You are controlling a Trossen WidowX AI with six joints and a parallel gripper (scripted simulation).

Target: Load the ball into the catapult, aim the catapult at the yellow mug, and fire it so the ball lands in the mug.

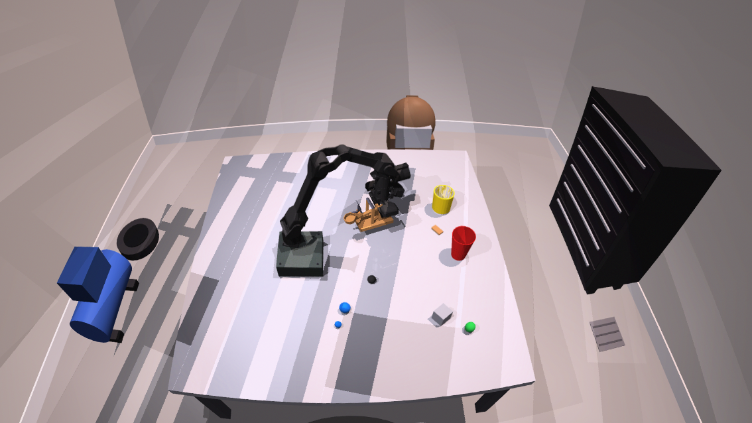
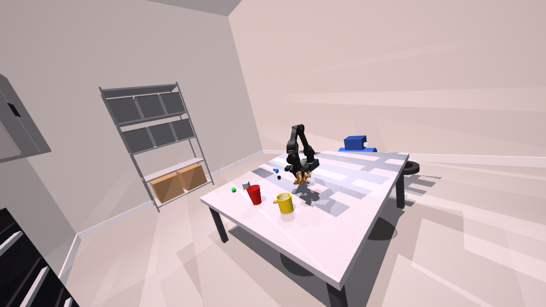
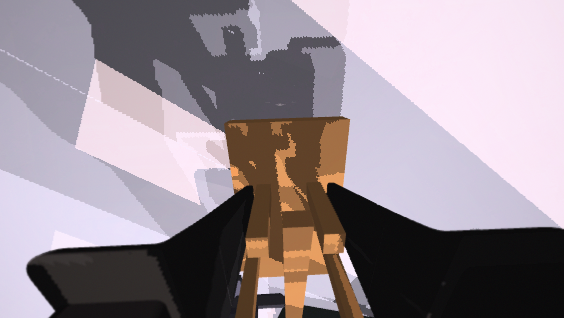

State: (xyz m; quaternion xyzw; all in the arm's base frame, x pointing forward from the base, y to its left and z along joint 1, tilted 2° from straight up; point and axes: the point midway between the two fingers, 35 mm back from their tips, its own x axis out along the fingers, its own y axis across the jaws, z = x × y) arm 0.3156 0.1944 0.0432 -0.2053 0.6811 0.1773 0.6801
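My gripper tip is now 290 mm to the left of the black ball, 60 mm above it and 10 mm short of it. The rest, counted from my gripper tip: yellow mug (250 mm ahead, 140 mm to the left, 40 mm below); then wooden catapult (60 mm behind, 30 mm to the right, 20 mm above); then small orange block (240 mm ahead, 70 mm below, 10 mm to the left).
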